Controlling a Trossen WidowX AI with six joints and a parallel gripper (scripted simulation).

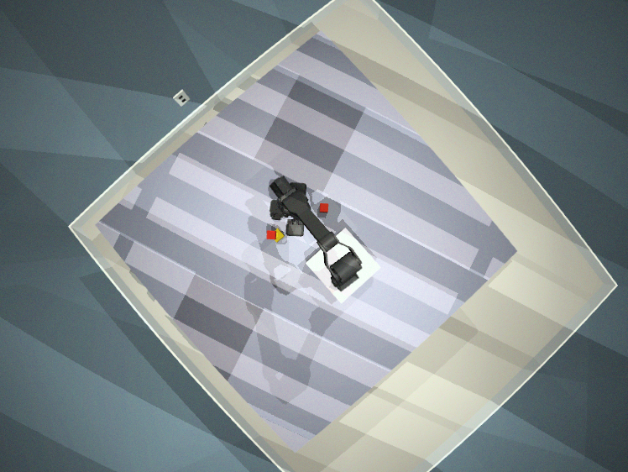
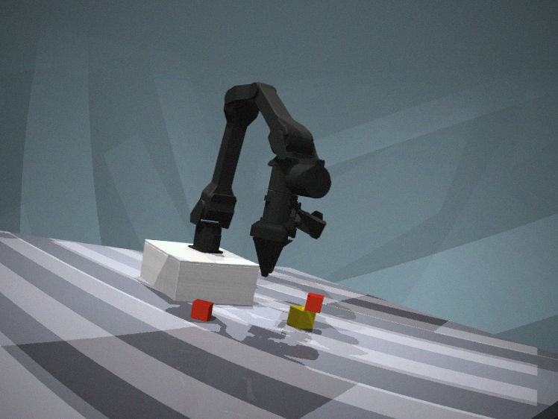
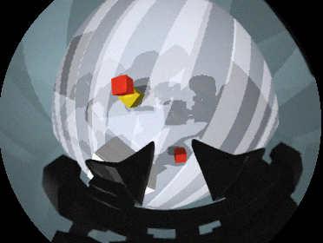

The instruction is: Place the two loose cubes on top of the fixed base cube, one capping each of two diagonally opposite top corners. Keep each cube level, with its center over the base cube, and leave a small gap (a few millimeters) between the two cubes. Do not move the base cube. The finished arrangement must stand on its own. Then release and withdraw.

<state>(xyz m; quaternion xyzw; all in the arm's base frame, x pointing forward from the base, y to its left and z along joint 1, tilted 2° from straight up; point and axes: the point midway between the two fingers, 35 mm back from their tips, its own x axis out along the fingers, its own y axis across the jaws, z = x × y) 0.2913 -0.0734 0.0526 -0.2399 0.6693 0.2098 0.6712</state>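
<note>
My gripper tip is 12 cm to the right of the yellow cube, 9 cm above it and 1 cm short of it.
</note>
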